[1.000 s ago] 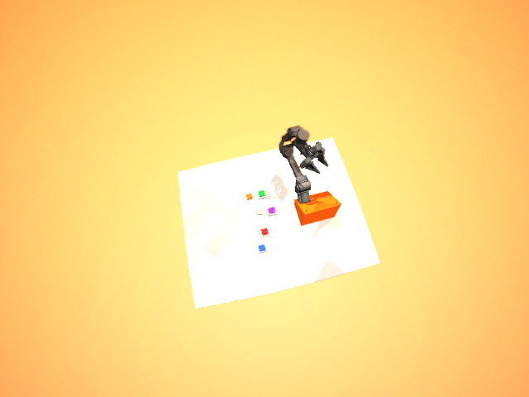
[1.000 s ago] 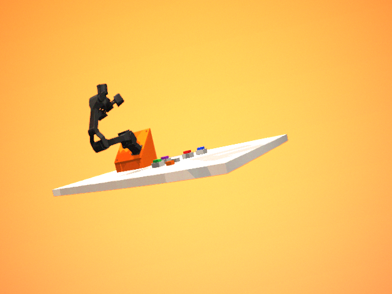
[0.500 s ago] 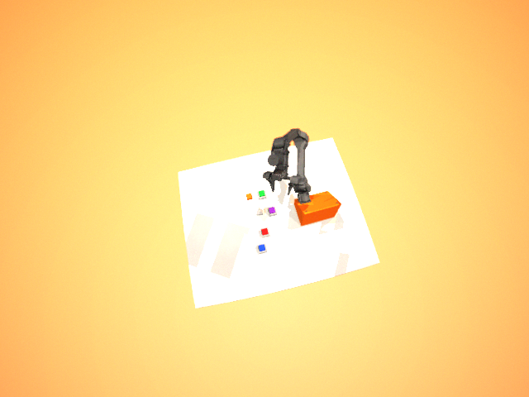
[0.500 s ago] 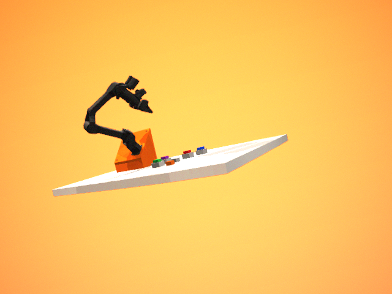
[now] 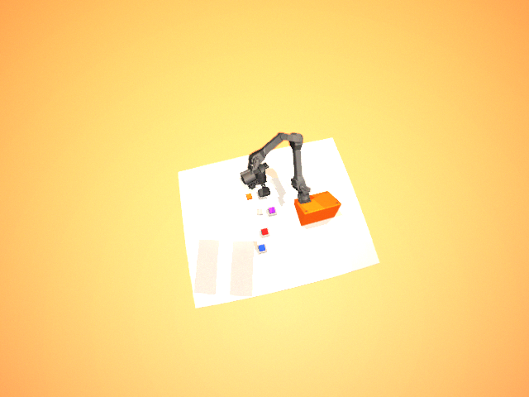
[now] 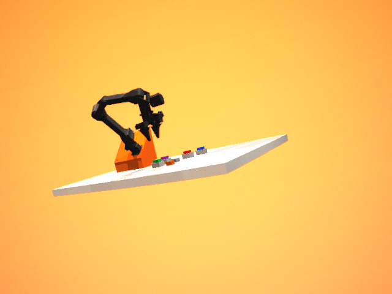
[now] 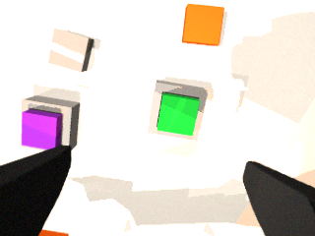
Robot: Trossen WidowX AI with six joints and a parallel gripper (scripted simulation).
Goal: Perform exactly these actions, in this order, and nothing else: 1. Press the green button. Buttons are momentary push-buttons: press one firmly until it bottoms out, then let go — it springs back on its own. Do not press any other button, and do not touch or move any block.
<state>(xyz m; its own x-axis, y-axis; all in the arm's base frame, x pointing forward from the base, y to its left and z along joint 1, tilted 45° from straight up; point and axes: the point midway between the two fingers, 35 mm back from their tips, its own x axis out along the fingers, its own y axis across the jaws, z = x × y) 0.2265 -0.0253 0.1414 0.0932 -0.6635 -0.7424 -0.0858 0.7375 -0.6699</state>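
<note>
Right now the green button is 20 mm to the right of my gripper tip and 110 mm below it. From my gripper tip the other things lie so: orange block: 80 mm ahead, 20 mm to the right, 130 mm below; pale block: 40 mm ahead, 90 mm to the left, 130 mm below; purple button: 40 mm behind, 110 mm to the left, 110 mm below.
</note>
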